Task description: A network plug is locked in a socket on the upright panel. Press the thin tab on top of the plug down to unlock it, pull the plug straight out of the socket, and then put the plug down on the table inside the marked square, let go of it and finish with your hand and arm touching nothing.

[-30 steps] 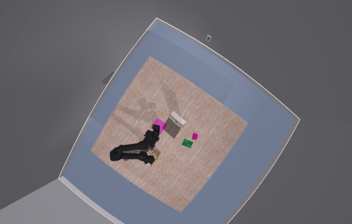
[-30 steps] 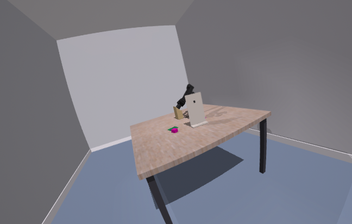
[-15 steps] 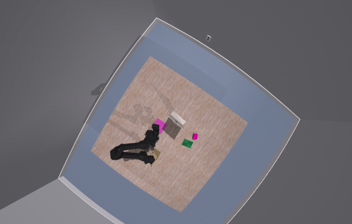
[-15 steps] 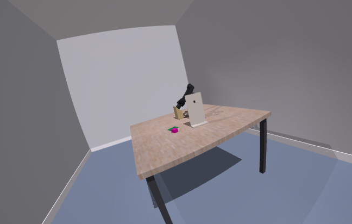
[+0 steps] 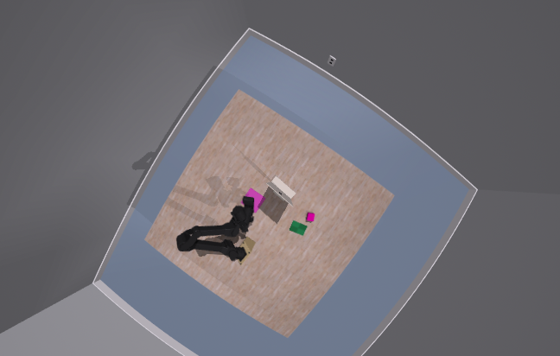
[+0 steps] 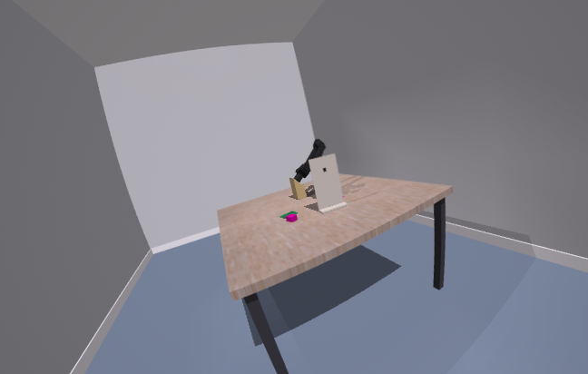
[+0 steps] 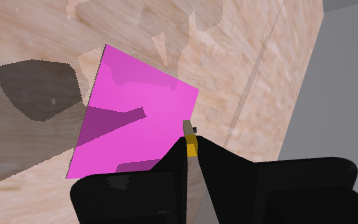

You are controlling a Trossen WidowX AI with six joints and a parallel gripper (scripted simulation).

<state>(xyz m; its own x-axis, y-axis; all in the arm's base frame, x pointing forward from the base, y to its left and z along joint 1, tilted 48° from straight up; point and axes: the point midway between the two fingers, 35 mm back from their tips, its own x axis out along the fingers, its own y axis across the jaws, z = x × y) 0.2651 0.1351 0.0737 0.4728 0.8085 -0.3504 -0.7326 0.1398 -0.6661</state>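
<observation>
The flat magenta square lies 10 mm behind my gripper tip and 60 mm below it. From my gripper tip the other things lie so: upright grey panel 160 mm ahead, 110 mm to the right, 80 mm above; then thin pale tab 10 mm ahead, 10 mm to the left, 10 mm below; then yellow plug right at my gripper tip.
</observation>
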